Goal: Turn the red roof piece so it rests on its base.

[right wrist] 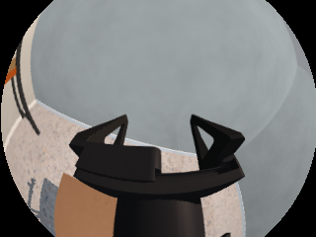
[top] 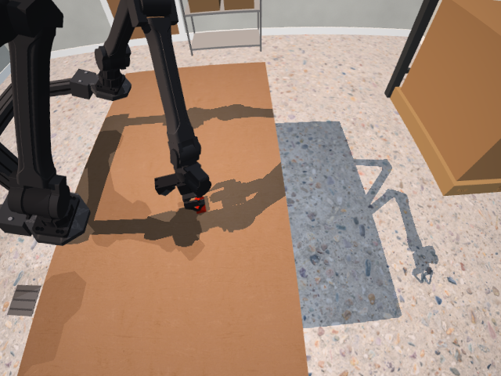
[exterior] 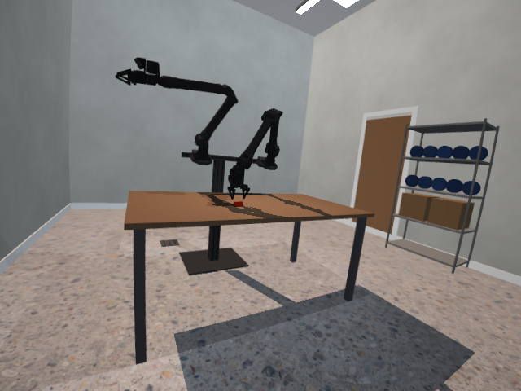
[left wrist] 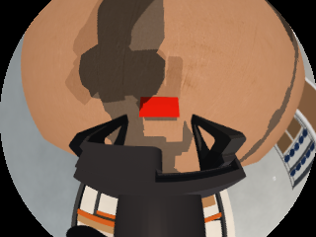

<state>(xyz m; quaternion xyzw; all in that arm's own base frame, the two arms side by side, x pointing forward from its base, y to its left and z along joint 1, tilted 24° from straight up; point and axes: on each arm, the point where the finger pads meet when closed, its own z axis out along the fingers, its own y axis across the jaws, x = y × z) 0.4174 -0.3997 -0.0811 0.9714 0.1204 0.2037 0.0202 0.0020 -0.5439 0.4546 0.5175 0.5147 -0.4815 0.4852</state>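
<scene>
The red roof piece lies 40 mm below my left hand and 10 mm ahead of it.
</scene>
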